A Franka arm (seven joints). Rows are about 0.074 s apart.
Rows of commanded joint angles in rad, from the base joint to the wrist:
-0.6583, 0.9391, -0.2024, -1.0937, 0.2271, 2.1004, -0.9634
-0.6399, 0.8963, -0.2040, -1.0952, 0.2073, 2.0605, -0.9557
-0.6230, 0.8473, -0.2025, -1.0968, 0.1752, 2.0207, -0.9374
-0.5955, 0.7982, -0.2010, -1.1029, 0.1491, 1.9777, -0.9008
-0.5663, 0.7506, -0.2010, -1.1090, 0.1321, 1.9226, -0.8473
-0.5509, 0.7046, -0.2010, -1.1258, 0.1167, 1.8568, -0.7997
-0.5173, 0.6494, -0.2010, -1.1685, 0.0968, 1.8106, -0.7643
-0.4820, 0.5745, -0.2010, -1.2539, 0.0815, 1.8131, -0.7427
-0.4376, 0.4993, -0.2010, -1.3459, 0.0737, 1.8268, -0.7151
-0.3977, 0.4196, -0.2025, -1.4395, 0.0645, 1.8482, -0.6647
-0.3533, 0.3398, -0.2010, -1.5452, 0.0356, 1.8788, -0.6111
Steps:
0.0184, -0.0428, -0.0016, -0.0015, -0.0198, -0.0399, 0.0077
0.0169, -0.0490, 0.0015, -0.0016, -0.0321, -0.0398, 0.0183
0.0275, -0.0491, 0.0015, -0.0061, -0.0261, -0.0430, 0.0366
0.0292, -0.0476, 0.0000, -0.0061, -0.0170, -0.0551, 0.0535
0.0154, -0.0460, 0.0000, -0.0168, -0.0154, -0.0658, 0.0476
0.0336, -0.0552, 0.0000, -0.0427, -0.0199, -0.0462, 0.0354
0.0353, -0.0749, 0.0000, -0.0854, -0.0153, 0.0025, 0.0216
0.0444, -0.0752, 0.0000, -0.0920, -0.0078, 0.0137, 0.0276
0.0399, -0.0797, -0.0015, -0.0936, -0.0092, 0.0214, 0.0504
0.0444, -0.0798, 0.0015, -0.1057, -0.0289, 0.0306, 0.0536

